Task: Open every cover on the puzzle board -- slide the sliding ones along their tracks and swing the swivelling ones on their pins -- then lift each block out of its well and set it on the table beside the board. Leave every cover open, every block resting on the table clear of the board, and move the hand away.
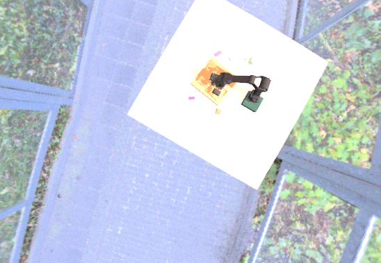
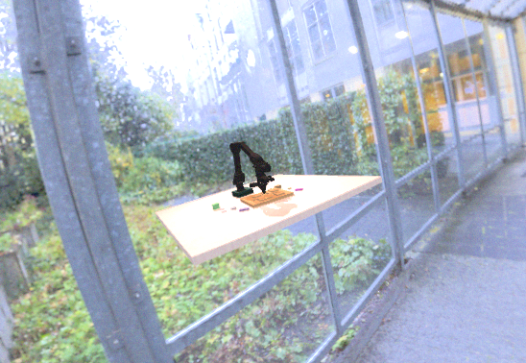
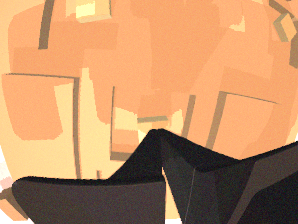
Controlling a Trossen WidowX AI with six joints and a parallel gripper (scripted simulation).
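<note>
The puzzle board lies 60 mm ahead of my gripper tip and 20 mm to the right of it. Round my gripper tip: lilac block (110 mm ahead, 260 mm to the right, 20 mm below); green block (180 mm behind, 310 mm to the right); pink block (170 mm ahead, 180 mm to the left, 20 mm below).
</note>
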